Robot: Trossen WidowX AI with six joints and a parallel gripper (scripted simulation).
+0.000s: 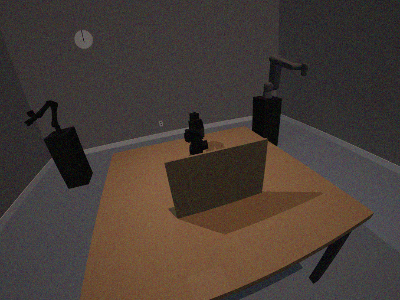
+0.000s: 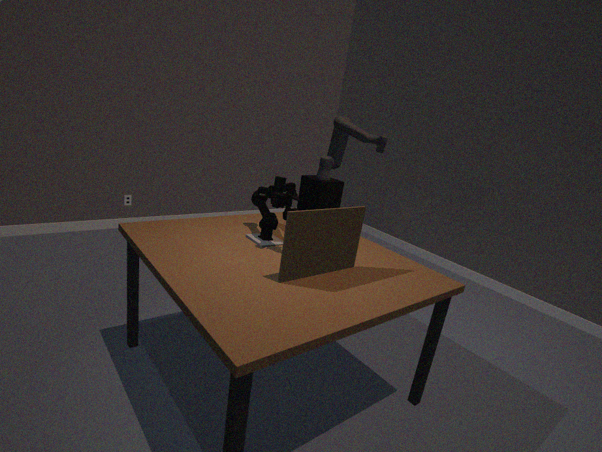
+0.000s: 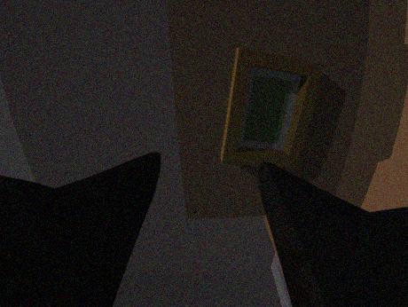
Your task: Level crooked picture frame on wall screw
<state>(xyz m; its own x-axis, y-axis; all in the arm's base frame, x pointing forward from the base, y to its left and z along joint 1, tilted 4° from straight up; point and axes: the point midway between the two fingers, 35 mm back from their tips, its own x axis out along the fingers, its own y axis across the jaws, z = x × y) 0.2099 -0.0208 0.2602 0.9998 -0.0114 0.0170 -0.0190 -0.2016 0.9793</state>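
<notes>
The picture frame lies 19 cm ahead of my gripper tip, 1 cm to the left of it and 9 cm below it. Also, from my gripper tip: wall panel (20 cm ahead, 11 cm below).
</notes>
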